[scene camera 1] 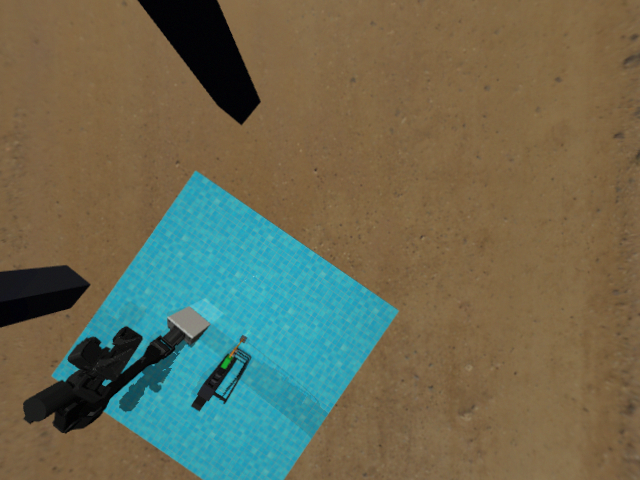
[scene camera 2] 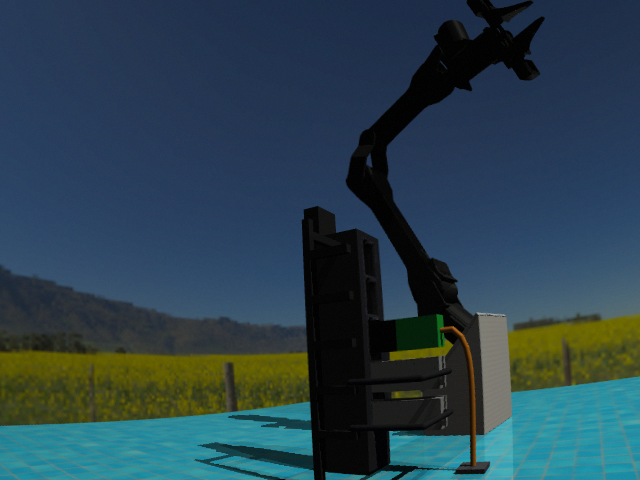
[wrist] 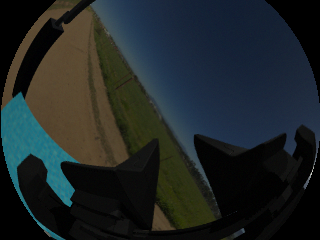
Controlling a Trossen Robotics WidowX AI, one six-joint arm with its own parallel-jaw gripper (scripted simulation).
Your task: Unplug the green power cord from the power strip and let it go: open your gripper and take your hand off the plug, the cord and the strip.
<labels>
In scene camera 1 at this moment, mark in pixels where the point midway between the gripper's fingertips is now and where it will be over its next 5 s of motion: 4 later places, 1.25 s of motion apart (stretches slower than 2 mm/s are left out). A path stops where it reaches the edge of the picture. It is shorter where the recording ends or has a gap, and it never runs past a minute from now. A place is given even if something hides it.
My gripper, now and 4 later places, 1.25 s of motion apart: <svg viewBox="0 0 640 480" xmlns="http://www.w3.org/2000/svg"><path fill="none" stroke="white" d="M137 344L232 353L227 361L232 350L239 340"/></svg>
</labels>
